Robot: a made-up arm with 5 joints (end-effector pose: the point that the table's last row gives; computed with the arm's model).
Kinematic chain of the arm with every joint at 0, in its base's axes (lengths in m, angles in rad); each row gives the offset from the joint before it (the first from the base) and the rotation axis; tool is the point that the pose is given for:
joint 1: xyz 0 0 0.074 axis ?
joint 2: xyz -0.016 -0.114 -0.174 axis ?
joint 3: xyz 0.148 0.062 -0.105 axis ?
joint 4: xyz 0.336 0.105 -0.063 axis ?
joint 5: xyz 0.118 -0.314 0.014 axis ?
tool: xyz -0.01 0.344 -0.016
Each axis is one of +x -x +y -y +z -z.
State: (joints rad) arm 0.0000 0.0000 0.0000 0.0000 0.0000
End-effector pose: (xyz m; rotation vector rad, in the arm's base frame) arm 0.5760 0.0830 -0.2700 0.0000 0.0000 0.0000
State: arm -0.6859 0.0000 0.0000 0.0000 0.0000
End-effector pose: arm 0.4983 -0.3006 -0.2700 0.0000 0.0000 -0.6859
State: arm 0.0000 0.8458 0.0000 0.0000 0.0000
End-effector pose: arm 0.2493 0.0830 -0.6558 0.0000 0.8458 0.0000
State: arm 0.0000 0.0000 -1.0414 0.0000 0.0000
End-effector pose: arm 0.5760 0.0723 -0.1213 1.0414 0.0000 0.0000
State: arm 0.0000 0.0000 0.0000 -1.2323 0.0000
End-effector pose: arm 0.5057 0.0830 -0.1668 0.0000 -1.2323 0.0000
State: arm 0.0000 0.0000 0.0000 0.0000 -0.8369
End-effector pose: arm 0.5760 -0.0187 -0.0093 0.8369 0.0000 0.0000
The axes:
joint 1: +z
joint 2: +y
joint 3: -x
joint 4: +y
joint 5: -x

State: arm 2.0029 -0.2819 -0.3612 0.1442 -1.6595
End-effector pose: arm 0.0826 0.6772 0.1498 1.2948 1.9326 1.3516
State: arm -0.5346 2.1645 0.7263 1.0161 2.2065
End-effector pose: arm -0.4836 -0.3668 -0.3489 0.1494 -0.8411 -2.9788
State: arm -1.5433 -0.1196 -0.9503 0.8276 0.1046
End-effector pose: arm 0.1755 -0.5162 -0.1320 1.0138 -0.0874 -0.9434
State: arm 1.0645 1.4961 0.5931 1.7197 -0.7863
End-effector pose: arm -0.0143 -0.2934 -0.8319 -1.8459 1.6365 -0.8133
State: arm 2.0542 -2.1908 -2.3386 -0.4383 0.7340
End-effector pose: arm 0.1449 -0.4574 0.4081 -2.0931 -0.3369 -1.4163
